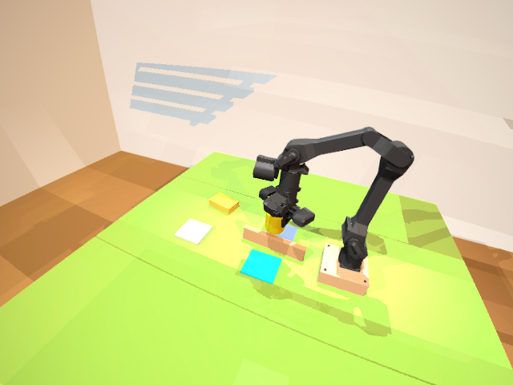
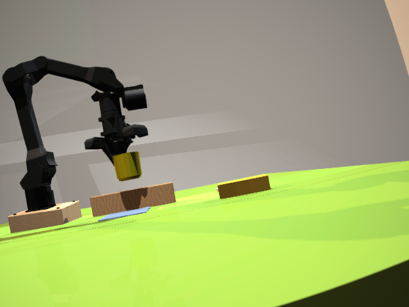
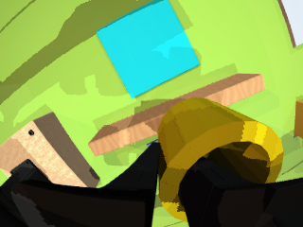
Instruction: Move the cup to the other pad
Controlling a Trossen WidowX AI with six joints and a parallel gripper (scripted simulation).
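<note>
Now: the cyan pad 30 mm ahead of my gripper tip, 80 mm to the left of it and 120 mm below it. The rest, counted from my gripper tip: yellow cup: 20 mm ahead, 20 mm to the right; then green marble: 30 mm ahead, 20 mm to the right, 20 mm below; then wooden block: 20 mm ahead, 10 mm to the right, 100 mm below.
</note>
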